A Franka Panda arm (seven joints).
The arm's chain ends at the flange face. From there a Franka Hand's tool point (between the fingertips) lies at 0.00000 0.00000 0.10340 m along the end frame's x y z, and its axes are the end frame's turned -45 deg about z.
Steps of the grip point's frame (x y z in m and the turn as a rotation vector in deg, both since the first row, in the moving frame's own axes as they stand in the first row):
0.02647, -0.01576, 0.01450, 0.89, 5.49, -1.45
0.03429, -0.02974, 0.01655, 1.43, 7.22, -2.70
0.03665, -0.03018, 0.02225, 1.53, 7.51, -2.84
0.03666, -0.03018, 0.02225, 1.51, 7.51, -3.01
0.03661, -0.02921, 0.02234, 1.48, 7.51, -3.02
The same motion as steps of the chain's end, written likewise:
0.00182, -0.02166, 0.01499, 4.51, 3.25, -1.45
-0.00389, -0.03410, 0.01740, 6.12, 4.09, -2.70
-0.00274, -0.03557, 0.02317, 6.39, 4.23, -2.84
-0.00275, -0.03559, 0.02317, 6.38, 4.24, -3.01
-0.00213, -0.03491, 0.02326, 6.36, 4.26, -3.02

